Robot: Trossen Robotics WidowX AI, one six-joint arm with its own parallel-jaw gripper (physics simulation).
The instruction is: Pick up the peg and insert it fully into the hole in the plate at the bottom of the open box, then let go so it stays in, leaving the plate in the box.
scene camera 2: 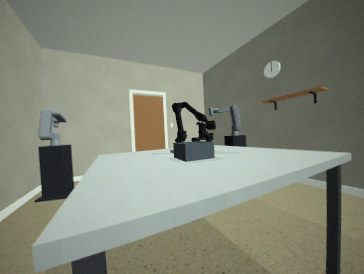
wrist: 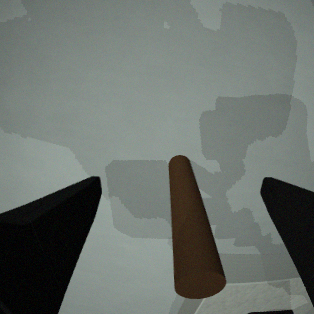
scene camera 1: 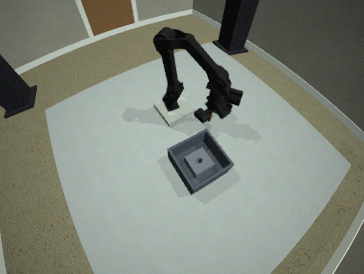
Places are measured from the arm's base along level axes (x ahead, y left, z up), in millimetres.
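Pixels of known places: gripper, fingertip midpoint: (wrist: pixel 183 185) (scene camera 1: pixel 209 117); arm's base at its link origin: (scene camera 1: pixel 171 105).
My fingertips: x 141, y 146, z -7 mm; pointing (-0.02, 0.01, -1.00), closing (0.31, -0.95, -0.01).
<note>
For each thing: its top centre in the pictures, then the offset to it from my fingertips. Level surfaces: height alone.
- brown cylindrical peg at its top centre: (wrist: pixel 200 286) (scene camera 1: pixel 211 110) 57 mm up, 1 mm ahead, 1 mm left
- dark grey open box at its top centre: (scene camera 1: pixel 200 156) (scene camera 2: pixel 192 142) 75 mm up, 195 mm ahead, 160 mm right
- light grey plate at its top centre: (scene camera 1: pixel 199 160) 38 mm up, 195 mm ahead, 160 mm right
- white table top at its surface level: 23 mm down
The brown cylindrical peg (scene camera 1: pixel 210 116) (wrist: pixel 195 235) stands upright on the table behind the box. My gripper (scene camera 1: pixel 212 118) (scene camera 2: pixel 203 139) (wrist: pixel 183 185) is open and low, with its fingers on either side of the peg; in the wrist view gaps show on both sides. The dark grey open box (scene camera 1: pixel 212 178) (scene camera 2: pixel 194 151) stands on the table. The light grey plate (scene camera 1: pixel 192 159) lies on its bottom with a dark round hole facing up. In scene camera 2 the box wall hides the plate, and I cannot make out the peg there.
The arm's pale base slab (scene camera 1: pixel 171 119) (wrist: pixel 250 299) lies beside the gripper, behind the box. The box walls rise around the plate. The white table top (scene camera 1: pixel 125 200) (scene camera 2: pixel 150 200) carries the arm and box. Two grey arms on dark pedestals stand beyond the table.
</note>
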